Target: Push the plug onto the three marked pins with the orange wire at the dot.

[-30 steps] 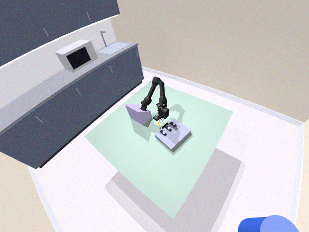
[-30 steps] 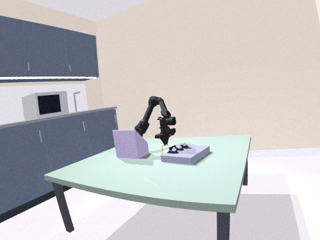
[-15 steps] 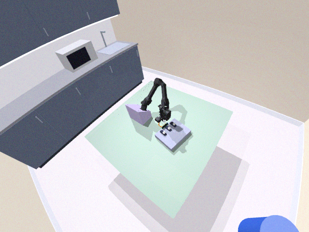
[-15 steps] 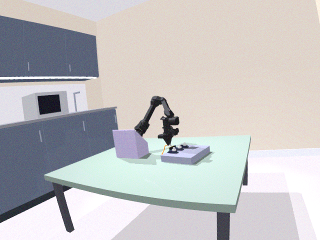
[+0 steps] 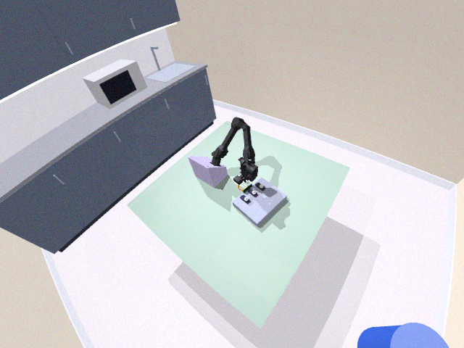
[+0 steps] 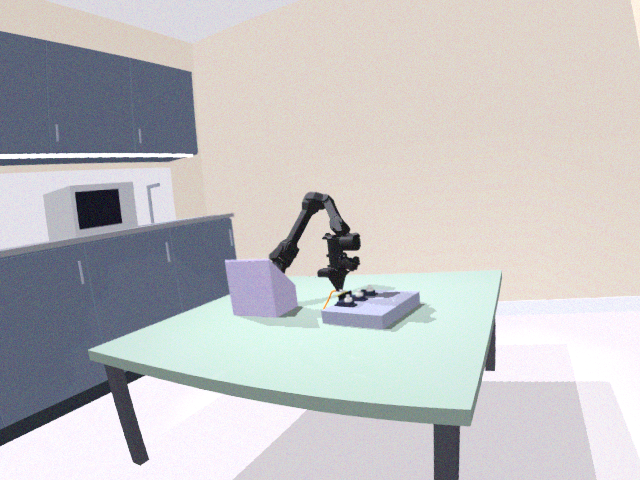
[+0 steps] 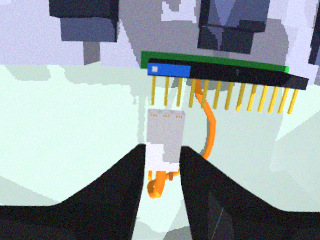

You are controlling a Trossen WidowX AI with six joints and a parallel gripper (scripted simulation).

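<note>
Now: gripper tip 40 mm short of the blue band. Also, from my gripper tip: yellow-marked strip 40 mm ahead, 30 mm to the right, 10 mm below; then lilac-grey printed holder 200 mm ahead, 40 mm to the right, 50 mm below.
</note>
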